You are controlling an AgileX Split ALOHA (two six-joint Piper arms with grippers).
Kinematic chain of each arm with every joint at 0, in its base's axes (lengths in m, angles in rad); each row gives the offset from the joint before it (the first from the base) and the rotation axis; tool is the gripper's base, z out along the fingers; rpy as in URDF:
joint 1: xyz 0 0 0.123 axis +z
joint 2: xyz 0 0 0 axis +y
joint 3: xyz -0.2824 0 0.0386 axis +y
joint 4: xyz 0.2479 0 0.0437 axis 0.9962 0 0.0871
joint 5: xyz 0 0 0 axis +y
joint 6: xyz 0.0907 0 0.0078 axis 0.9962 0 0.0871
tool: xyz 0 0 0 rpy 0 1.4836 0
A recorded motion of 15 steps. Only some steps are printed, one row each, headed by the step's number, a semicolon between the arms.
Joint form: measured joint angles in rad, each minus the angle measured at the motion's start. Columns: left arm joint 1, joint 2, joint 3, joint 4, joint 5, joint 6; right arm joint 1, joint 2, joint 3, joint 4, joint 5, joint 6.
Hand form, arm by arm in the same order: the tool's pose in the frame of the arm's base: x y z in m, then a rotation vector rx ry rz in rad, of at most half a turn. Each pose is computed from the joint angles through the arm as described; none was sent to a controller.
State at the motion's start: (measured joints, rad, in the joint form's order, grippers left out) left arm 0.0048 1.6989 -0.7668 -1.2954 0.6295 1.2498; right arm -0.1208 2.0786 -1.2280 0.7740 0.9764 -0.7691
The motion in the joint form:
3: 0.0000 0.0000 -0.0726 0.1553 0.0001 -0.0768; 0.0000 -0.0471 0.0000 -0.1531 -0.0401 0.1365
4: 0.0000 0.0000 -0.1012 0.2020 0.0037 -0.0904; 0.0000 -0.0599 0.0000 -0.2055 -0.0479 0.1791
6: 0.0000 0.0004 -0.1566 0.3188 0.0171 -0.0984; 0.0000 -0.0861 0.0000 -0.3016 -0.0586 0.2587
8: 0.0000 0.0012 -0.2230 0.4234 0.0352 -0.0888; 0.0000 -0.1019 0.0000 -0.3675 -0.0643 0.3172
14: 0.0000 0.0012 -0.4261 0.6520 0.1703 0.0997; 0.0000 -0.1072 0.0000 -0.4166 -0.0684 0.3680
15: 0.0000 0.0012 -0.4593 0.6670 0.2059 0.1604; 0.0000 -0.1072 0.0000 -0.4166 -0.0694 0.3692
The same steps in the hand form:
3: 0.3065 -0.0473 0.1715 0.3323 2.5107 -0.6909; 0.3676 -0.0016 0.1303 -0.1705 2.9475 0.7181
4: 0.3112 -0.0464 0.1767 0.3778 2.5028 -0.6615; 0.3663 -0.0049 0.1332 -0.1616 2.9677 0.6577
6: 0.3187 -0.0440 0.1858 0.5168 2.4878 -0.5817; 0.3639 -0.0110 0.1400 -0.1419 2.9972 0.5456
8: 0.3283 -0.0415 0.1984 0.6602 2.4503 -0.4949; 0.3623 -0.0153 0.1441 -0.1202 3.0155 0.4688
14: 0.3493 -0.0375 0.2423 1.1801 2.2409 -0.2669; 0.3614 -0.0186 0.1449 -0.0908 3.0334 0.4134
15: 0.3512 -0.0381 0.2501 1.2766 2.1844 -0.2439; 0.3615 -0.0186 0.1449 -0.0888 3.0328 0.4129

